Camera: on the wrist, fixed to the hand. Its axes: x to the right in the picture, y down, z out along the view.
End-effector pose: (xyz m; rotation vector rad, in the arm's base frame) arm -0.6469 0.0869 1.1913 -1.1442 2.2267 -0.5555
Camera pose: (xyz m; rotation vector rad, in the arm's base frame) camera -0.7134 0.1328 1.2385 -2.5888 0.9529 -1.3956
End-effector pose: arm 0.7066 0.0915 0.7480 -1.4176 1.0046 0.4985
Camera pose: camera 0.6432 0.0230 0.7553 -1.6373 -0.0931 -0.8338
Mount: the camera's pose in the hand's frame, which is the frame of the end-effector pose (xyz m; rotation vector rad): -0.0207 0.0369 -0.0835 0.1862 0.1906 -1.5241
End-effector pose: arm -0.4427 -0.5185 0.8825 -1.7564 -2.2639 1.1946
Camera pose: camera -0.3667 -0.4884 0.9282 0.1669 -2.2306 0.6996
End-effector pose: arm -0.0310 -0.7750 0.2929 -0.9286 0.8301 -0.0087
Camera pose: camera -0.1107 -0.8036 0.2530 -1.1914 0.1130 -1.4766
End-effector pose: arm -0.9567 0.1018 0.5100 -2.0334 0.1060 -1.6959
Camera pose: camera -1.0311 0.0506 0.4854 1.3609 1.4465 1.9040
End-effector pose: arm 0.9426 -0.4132 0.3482 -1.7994 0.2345 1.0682
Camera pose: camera 0.9556 -0.5059 0.3499 -1.3173 -0.8030 -0.2162
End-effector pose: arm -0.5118 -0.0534 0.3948 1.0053 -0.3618 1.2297
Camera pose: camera -0.5747 0.0000 0.3507 0.9343 0.6302 -0.0576
